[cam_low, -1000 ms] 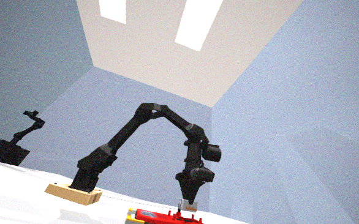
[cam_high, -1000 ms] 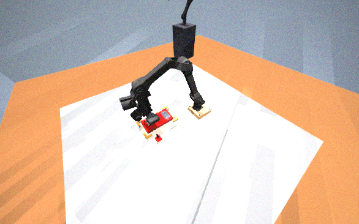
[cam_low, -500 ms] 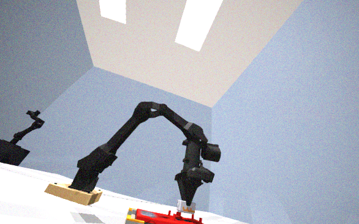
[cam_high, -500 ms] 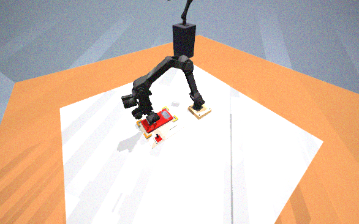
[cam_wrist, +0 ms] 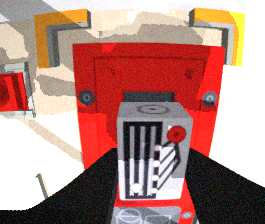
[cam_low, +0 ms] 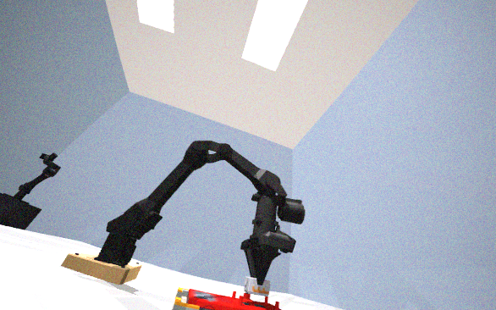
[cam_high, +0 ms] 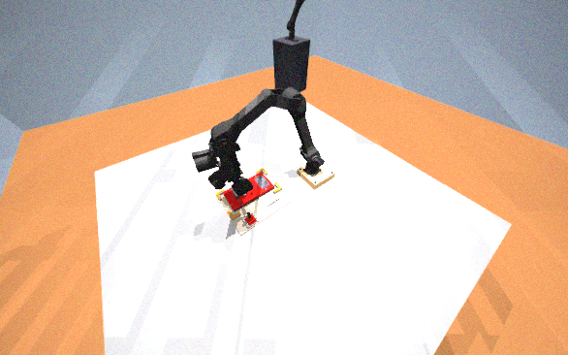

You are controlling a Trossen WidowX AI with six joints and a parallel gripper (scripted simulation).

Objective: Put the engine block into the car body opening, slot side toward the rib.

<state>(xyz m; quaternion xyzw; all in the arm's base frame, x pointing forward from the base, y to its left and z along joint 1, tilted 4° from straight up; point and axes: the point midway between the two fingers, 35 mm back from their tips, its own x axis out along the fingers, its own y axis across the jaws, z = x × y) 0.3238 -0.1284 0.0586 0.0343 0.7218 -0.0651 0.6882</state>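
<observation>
The engine block is 10 mm below my gripper tip.
</observation>
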